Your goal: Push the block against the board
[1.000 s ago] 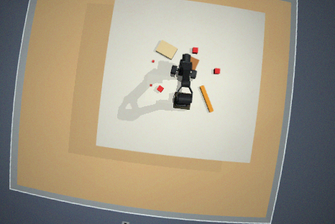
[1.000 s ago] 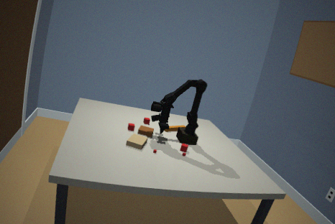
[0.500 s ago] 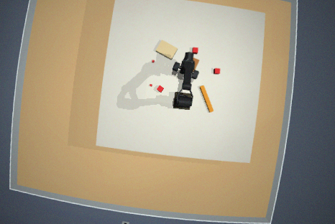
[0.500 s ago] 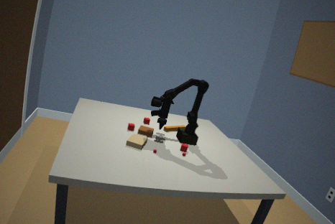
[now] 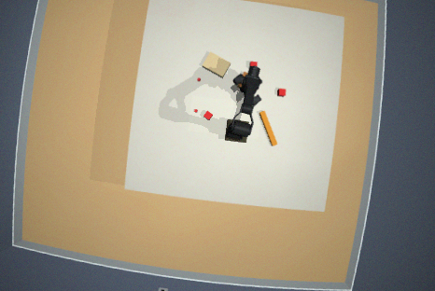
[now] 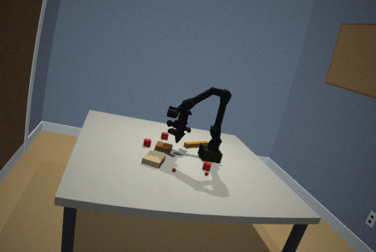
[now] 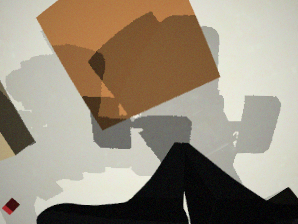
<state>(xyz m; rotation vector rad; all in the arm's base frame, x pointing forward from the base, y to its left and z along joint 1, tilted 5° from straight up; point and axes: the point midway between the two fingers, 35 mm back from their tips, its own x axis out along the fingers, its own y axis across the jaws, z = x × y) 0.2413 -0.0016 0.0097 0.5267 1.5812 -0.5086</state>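
The square brown block is 70 mm ahead of my gripper tip, 10 mm to the right of it and 50 mm below it. Round my gripper tip: orange board 170 mm behind, 190 mm to the right, 50 mm below; then cream board 130 mm ahead, 210 mm to the left, 50 mm below.
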